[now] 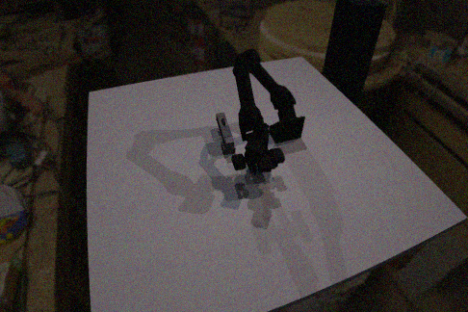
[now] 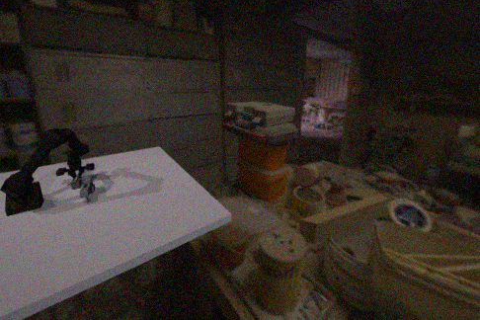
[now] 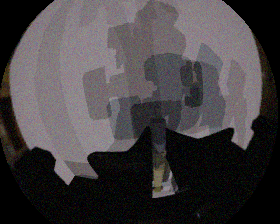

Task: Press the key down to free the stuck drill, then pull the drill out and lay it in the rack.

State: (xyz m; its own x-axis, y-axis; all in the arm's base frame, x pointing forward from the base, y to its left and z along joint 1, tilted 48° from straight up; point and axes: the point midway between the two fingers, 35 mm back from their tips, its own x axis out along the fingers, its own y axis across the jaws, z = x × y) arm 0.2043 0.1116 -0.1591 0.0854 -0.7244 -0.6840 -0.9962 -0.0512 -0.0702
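My gripper tip is now 5 cm to the left of the slotted rack and 1 cm below it. The rest, counted from my gripper tip: thin dark drill 25 cm to the right, 7 cm ahead, 4 cm above.
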